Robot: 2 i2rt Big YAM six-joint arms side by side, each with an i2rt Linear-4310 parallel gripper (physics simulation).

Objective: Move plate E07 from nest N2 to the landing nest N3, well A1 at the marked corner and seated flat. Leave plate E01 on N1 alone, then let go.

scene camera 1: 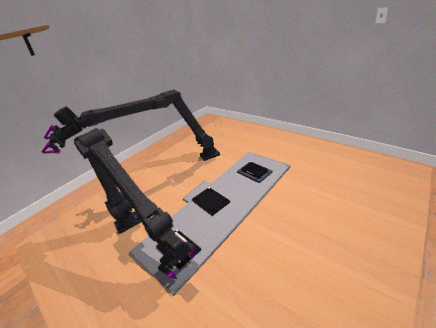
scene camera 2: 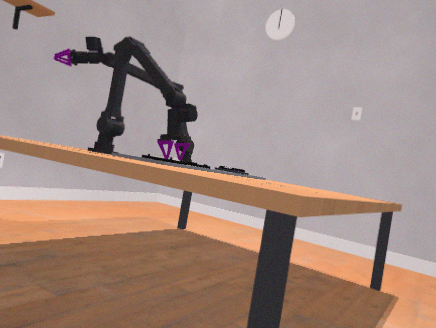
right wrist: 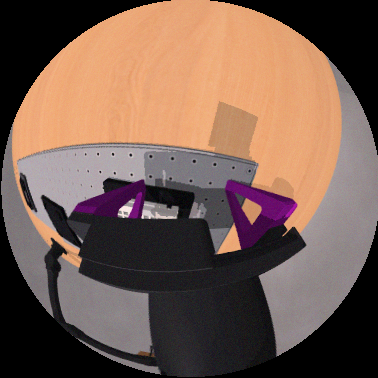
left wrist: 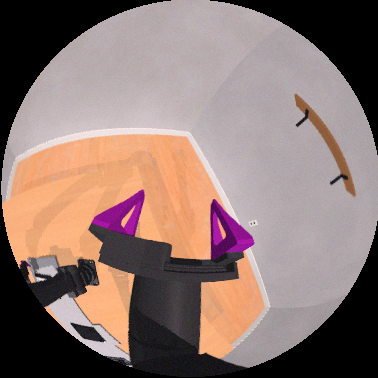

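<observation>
A white gridded plate (right wrist: 162, 212) sits in a black nest (scene camera 1: 198, 247) (right wrist: 175, 196) at the near end of the grey board (scene camera 1: 240, 192) (right wrist: 115, 167). My right gripper (scene camera 1: 182, 264) (scene camera 2: 174, 159) (right wrist: 186, 183) is open, pointing down low over that nest. Its body and one finger hide part of the plate. A flat black nest (scene camera 1: 211, 201) (right wrist: 59, 217) is in the middle, and a black nest with a dark item (scene camera 1: 255, 171) (right wrist: 27, 192) is at the far end. Labels and the marked corner are unreadable. My left gripper (scene camera 1: 44, 145) (scene camera 2: 55, 57) (left wrist: 177, 197) is open and empty, high at the left.
A small light tab (scene camera 1: 196, 192) juts from the board beside the middle nest. The left arm (scene camera 1: 125, 106) reaches across behind the right arm (scene camera 1: 125, 185) in scene camera 1. The wooden table top (scene camera 1: 320, 225) surrounds the board. A wall shelf (scene camera 1: 25, 33) is at the upper left.
</observation>
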